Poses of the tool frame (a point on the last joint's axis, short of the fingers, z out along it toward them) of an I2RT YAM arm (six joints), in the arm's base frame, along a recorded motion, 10 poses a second.
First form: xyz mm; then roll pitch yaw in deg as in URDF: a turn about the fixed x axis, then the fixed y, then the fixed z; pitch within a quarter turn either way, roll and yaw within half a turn.
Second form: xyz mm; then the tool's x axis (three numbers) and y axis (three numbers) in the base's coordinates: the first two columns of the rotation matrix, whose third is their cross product. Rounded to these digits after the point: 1 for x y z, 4 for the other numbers.
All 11 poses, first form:
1: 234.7, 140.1, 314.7, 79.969, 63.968, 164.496
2: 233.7, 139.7, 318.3, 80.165, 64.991, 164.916
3: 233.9, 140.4, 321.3, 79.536, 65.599, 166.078
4: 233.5, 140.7, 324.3, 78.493, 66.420, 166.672
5: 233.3, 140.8, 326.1, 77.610, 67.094, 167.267
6: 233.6, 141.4, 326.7, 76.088, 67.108, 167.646
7: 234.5, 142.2, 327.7, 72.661, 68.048, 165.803
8: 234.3, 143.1, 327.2, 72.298, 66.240, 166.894
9: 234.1, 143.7, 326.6, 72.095, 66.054, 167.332
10: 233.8, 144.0, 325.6, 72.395, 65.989, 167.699
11: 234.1, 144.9, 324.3, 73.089, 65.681, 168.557
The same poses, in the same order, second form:
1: 234.7, 140.1, 314.7, -0.4229, 0.1173, -0.8985, -0.8992, 0.0687, 0.4322
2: 233.7, 139.7, 318.3, -0.4082, 0.1100, -0.9062, -0.9066, 0.0674, 0.4165
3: 233.9, 140.4, 321.3, -0.4010, 0.0994, -0.9107, -0.9129, 0.0392, 0.4062
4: 233.5, 140.7, 324.3, -0.3893, 0.0922, -0.9165, -0.9199, 0.0129, 0.3920
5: 233.3, 140.8, 326.1, -0.3796, 0.0858, -0.9211, -0.9249, -0.0110, 0.3802
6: 233.6, 141.4, 326.7, -0.3800, 0.0832, -0.9212, -0.9250, -0.0435, 0.3776
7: 234.5, 142.2, 327.7, -0.3624, 0.0917, -0.9275, -0.9314, -0.0718, 0.3568
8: 234.3, 143.1, 327.2, -0.3924, 0.0914, -0.9152, -0.9181, -0.0984, 0.3838
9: 234.1, 143.7, 326.6, -0.3960, 0.0890, -0.9139, -0.9159, -0.1092, 0.3862
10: 233.8, 144.0, 325.6, -0.3976, 0.0867, -0.9135, -0.9151, -0.1100, 0.3879
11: 234.1, 144.9, 324.3, -0.4036, 0.0817, -0.9113, -0.9122, -0.1121, 0.3940
